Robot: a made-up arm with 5 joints. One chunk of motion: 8 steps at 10 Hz.
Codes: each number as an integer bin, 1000 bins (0 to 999) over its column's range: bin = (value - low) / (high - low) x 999, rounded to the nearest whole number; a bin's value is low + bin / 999 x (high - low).
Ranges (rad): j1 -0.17..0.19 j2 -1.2..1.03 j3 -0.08..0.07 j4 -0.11..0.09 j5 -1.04..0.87
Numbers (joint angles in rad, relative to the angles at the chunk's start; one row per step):
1: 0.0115 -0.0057 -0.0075 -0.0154 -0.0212
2: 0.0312 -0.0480 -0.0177 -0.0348 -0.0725
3: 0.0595 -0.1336 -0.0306 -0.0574 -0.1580
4: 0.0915 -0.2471 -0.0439 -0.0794 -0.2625
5: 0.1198 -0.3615 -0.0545 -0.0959 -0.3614
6: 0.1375 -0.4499 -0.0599 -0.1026 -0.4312
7: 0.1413 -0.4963 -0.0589 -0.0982 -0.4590
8: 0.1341 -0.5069 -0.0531 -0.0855 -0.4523
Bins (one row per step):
1: 504 535 483 473 533
2: 558 516 415 376 506
3: 637 478 329 263 461
4: 726 427 240 153 407
5: 804 376 170 70 355
6: 853 336 134 37 318
7: 864 315 141 59 304
8: 844 310 179 122 307

